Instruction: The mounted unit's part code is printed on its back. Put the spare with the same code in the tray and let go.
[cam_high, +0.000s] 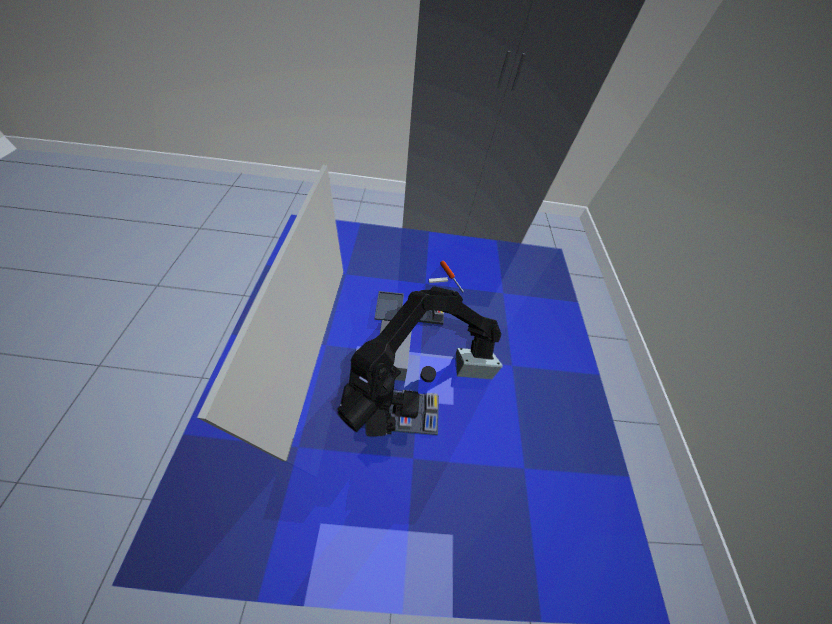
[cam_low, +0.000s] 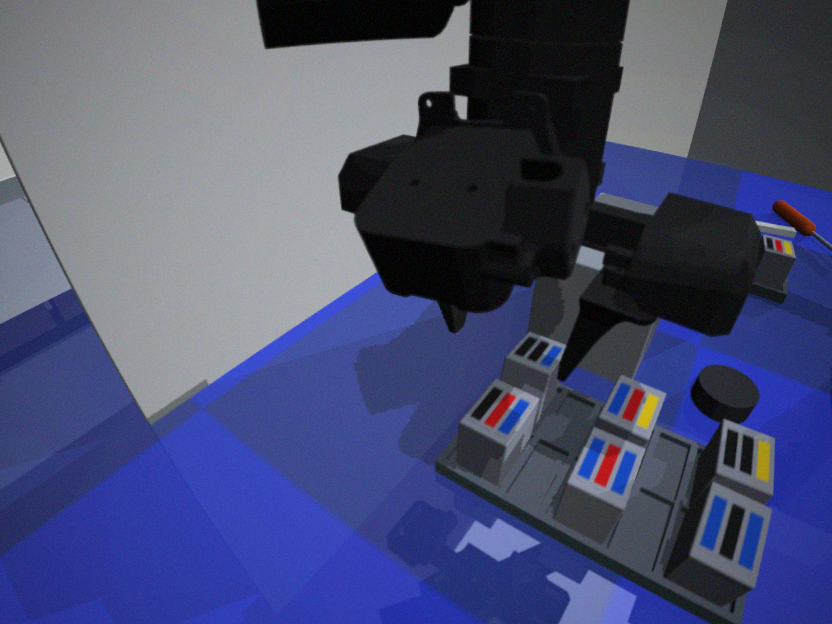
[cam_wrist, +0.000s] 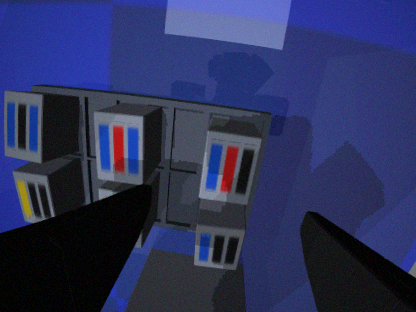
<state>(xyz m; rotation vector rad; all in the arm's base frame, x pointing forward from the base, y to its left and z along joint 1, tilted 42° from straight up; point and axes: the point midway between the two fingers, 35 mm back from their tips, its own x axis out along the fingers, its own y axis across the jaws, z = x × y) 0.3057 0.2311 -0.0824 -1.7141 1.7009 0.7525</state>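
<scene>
The spare block lies 70 mm below my gripper tip and 10 mm to the right of it. The rest, counted from my gripper tip: black puck: 160 mm to the right, 140 mm behind, 100 mm below; then tall grey panel: 240 mm ahead, 220 mm to the right, 120 mm above; then flat grey tray: 420 mm to the right, 100 mm below, 20 mm ahead.
</scene>
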